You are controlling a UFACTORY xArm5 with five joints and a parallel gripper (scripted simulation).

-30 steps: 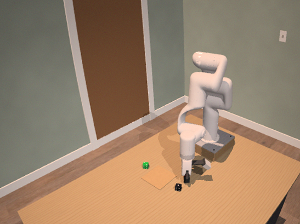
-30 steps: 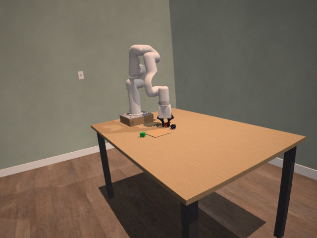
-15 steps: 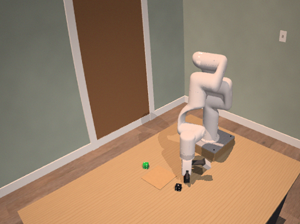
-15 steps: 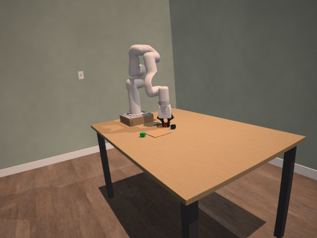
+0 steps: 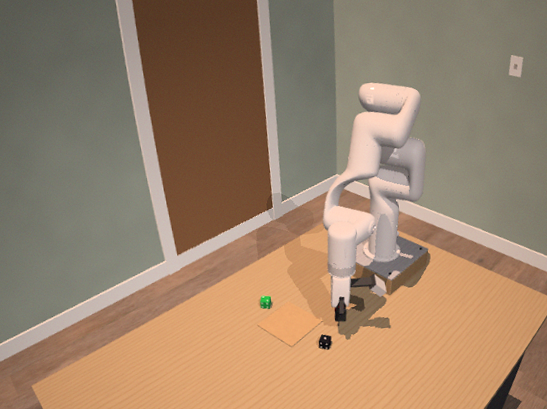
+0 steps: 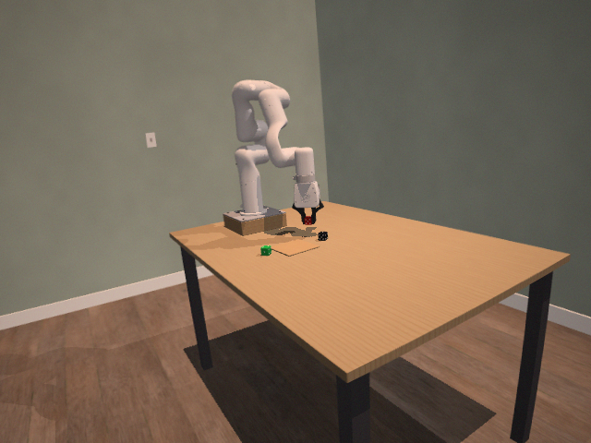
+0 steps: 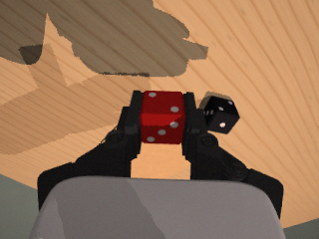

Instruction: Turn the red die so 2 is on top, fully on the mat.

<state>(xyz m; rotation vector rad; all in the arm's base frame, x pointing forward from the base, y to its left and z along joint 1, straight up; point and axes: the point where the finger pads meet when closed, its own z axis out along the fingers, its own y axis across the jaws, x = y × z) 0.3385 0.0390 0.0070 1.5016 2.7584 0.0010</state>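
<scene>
The tan mat is 6 cm ahead of my hand, 14 cm to the right of it and 7 cm below it. Round my hand: red die (1 cm below); black die (8 cm ahead, 6 cm below); green die (4 cm ahead, 25 cm to the right, 6 cm below).
</scene>
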